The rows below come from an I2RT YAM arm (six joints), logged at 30 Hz.
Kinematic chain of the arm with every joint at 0, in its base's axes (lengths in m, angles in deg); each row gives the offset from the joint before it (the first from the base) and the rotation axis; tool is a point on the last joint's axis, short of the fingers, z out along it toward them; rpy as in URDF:
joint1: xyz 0 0 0.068 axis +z
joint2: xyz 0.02 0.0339 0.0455 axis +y
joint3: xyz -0.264 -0.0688 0 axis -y
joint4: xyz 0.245 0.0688 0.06 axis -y
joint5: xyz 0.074 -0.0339 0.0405 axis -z
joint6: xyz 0.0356 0 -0.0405 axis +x
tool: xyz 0 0 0 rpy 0 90 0
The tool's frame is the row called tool.
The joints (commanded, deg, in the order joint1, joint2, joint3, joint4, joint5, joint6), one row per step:
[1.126, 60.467, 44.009, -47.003, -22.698, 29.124]
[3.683, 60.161, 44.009, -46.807, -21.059, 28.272]
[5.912, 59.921, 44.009, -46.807, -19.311, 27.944]
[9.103, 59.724, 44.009, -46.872, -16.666, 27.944]
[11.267, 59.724, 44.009, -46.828, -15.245, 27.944]
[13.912, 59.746, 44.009, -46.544, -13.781, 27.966]
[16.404, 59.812, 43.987, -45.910, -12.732, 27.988]
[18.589, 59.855, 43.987, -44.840, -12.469, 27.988]
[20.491, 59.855, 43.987, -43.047, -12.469, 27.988]
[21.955, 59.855, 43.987, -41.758, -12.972, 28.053]
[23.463, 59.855, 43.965, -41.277, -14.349, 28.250]
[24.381, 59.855, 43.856, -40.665, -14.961, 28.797]
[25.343, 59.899, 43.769, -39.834, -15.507, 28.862]
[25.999, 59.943, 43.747, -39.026, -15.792, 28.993]
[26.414, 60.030, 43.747, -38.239, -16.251, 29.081]
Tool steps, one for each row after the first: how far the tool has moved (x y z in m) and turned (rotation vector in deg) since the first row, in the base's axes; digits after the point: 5 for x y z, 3 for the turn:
[-0.00106, 0.00747, 0.00073, -1.784, -0.895, 2.524]
[-0.00241, 0.01372, 0.00111, -3.441, -1.379, 4.234]
[-0.00449, 0.02249, 0.00118, -5.746, -1.791, 6.224]
[-0.00578, 0.02864, 0.00100, -6.970, -2.066, 7.739]
[-0.00728, 0.03635, 0.00099, -8.173, -2.634, 9.676]
[-0.00843, 0.04395, 0.00111, -8.936, -3.473, 11.618]
[-0.00906, 0.05126, 0.00192, -8.897, -4.688, 13.587]
[-0.00868, 0.05823, 0.00363, -8.428, -6.588, 15.328]
[-0.00890, 0.06386, 0.00498, -7.589, -7.847, 16.870]
[-0.01086, 0.06959, 0.00552, -6.122, -8.078, 18.863]
[-0.01177, 0.07307, 0.00564, -5.197, -8.276, 19.604]
[-0.01236, 0.07685, 0.00598, -4.461, -8.870, 20.742]
[-0.01237, 0.07959, 0.00662, -3.924, -9.505, 21.389]
[-0.01197, 0.08172, 0.00726, -3.283, -10.069, 21.927]

